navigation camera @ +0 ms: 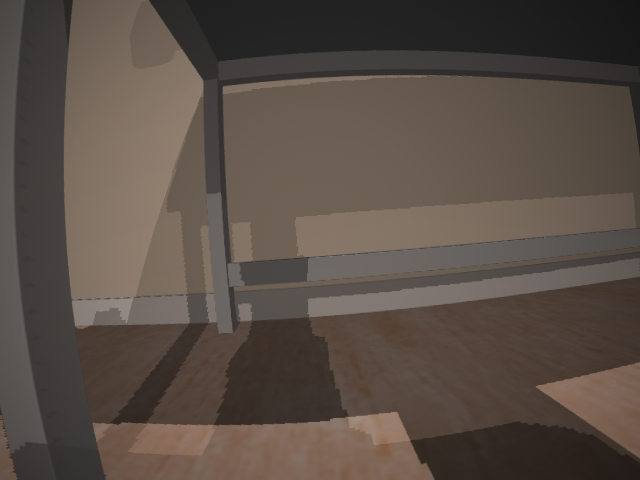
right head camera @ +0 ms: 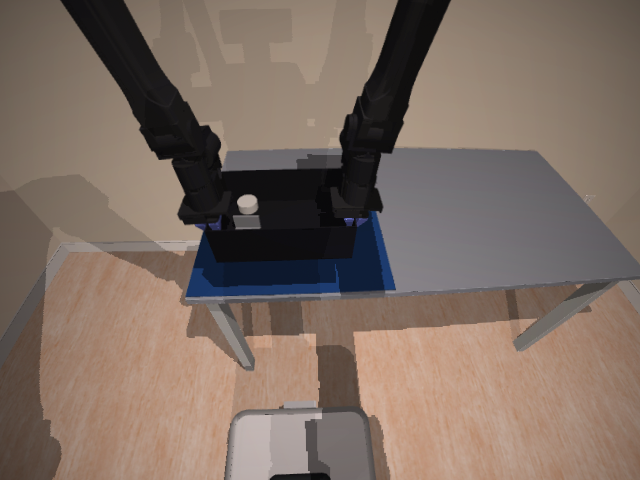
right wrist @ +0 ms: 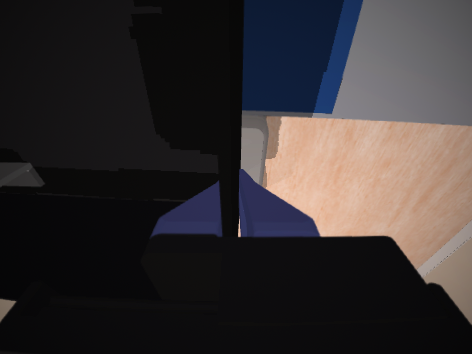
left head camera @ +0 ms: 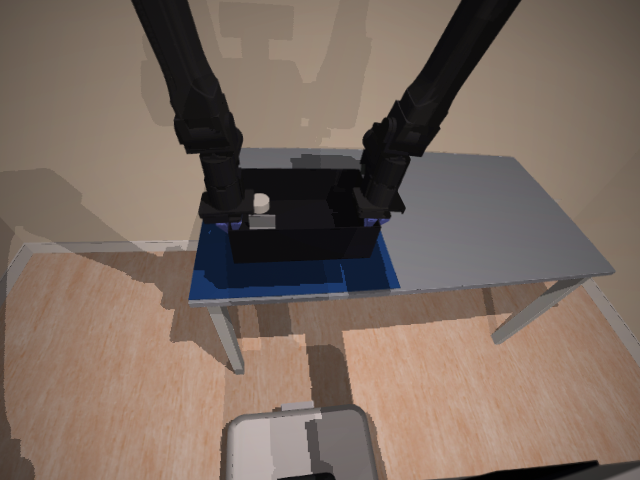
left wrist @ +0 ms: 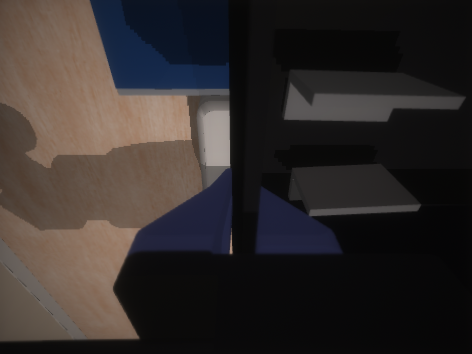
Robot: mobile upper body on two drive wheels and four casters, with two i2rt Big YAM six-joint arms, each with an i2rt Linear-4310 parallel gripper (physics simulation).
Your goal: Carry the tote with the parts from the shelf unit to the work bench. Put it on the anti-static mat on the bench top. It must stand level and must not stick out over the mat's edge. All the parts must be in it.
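Places are measured from the left arm's base along level axes (x back, y right, z up), in centimetres.
Pixels of known places: left gripper, fingertip midpoint: (left wrist: 235,178); right gripper, fingertip midpoint: (right wrist: 236,176).
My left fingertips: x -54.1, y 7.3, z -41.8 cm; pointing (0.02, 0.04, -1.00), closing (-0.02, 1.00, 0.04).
For each thing: its top centre in the pictures, then the offset to it from my left fingertips. "pt": a spot on its surface instead. Level surfaces: height alone.
- black tote, top centre: (left head camera: 302,195) (right head camera: 282,195) dx -4.9, dy +14.7, dz +7.3 cm
- blue anti-static mat, surface height: dz -22.8 cm
- white cylinder, top centre: (left head camera: 259,199) (right head camera: 247,200) dx -12.0, dy +5.0, dz -0.1 cm
- grey block, top centre: (left wrist: 377,126) (left head camera: 261,218) (right head camera: 245,219) dx -3.8, dy +5.8, dz +1.5 cm
- grey bench top, surface height: dz -23.0 cm
- bench leg, surface spot: (left head camera: 228,338) pt dx -0.1, dy -9.0, dz -54.8 cm
The black tote (left head camera: 304,224) hangs over the blue anti-static mat (left head camera: 290,278) at the left end of the bench and casts a shadow on it. A white cylinder (left head camera: 261,203) and a grey block (left head camera: 262,221) lie inside at its left end. Two grey blocks show in the left wrist view (left wrist: 347,98). My left gripper (left head camera: 229,225) is shut on the tote's left wall, which stands between the blue fingers (left wrist: 244,197). My right gripper (left head camera: 376,221) is shut on the right wall, a thin dark wall between its fingers (right wrist: 230,197). The tote also shows in the right head view (right head camera: 282,229).
The grey bench top (left head camera: 470,219) stretches to the right of the mat. The wall stands close behind the bench. A bench leg (left head camera: 228,338) stands below the mat's front left corner. My grey base (left head camera: 296,445) is on the wooden floor in front. The navigation view shows a bench leg (navigation camera: 218,205).
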